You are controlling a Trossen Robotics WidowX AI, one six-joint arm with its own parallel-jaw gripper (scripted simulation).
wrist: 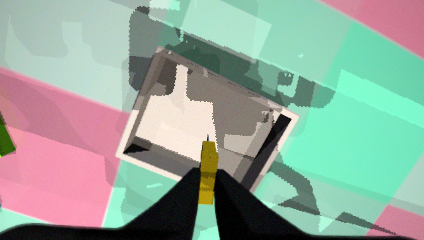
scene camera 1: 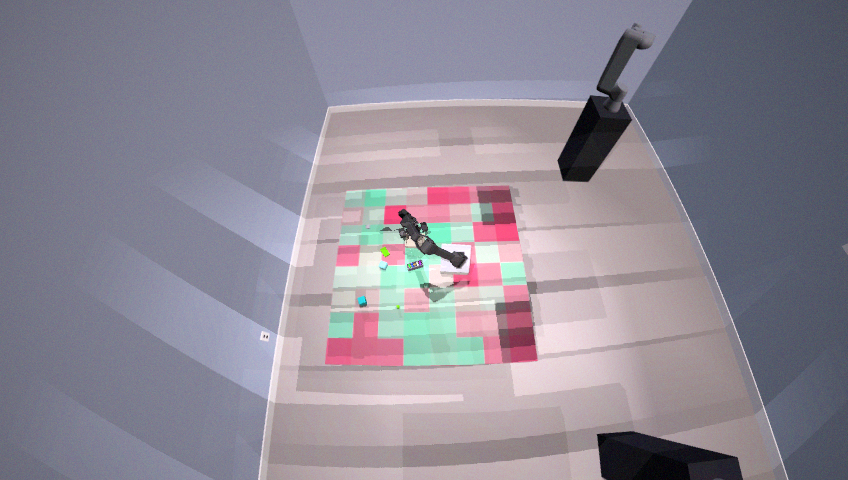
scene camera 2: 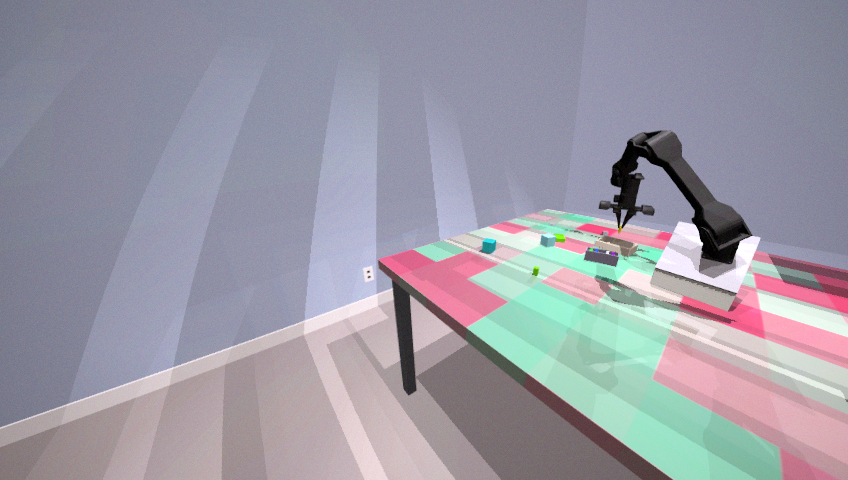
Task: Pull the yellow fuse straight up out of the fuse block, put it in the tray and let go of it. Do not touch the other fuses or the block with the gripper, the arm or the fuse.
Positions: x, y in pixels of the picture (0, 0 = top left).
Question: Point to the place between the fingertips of my gripper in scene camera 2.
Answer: At 620, 228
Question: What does my gripper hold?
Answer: A yellow fuse.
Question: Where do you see a beige tray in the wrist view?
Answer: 179, 102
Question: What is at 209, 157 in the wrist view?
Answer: A yellow fuse.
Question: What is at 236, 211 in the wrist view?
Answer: My gripper.
